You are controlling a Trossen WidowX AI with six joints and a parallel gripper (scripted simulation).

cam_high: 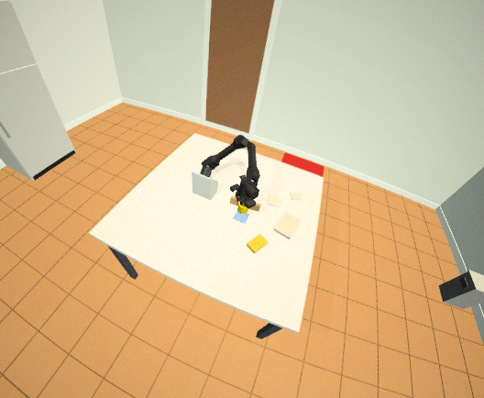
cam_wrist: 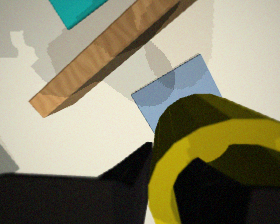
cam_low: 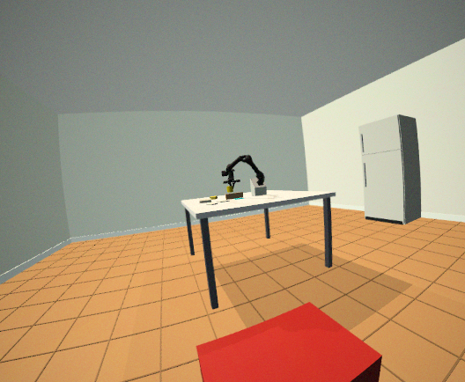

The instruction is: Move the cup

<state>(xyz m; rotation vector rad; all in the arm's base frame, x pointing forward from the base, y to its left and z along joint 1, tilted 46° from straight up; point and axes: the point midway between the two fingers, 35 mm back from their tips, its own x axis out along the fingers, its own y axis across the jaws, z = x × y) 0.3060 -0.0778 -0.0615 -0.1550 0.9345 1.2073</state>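
Right now my gripper tip is 10 mm short of the cyan pad, 170 mm to the right of it and 110 mm above it. Round my gripper tip: wooden bar: 20 mm ahead, 80 mm to the left, 80 mm below; yellow cup: 20 mm ahead, 20 mm to the right; light blue pad: 20 mm ahead, 10 mm to the right, 110 mm below.
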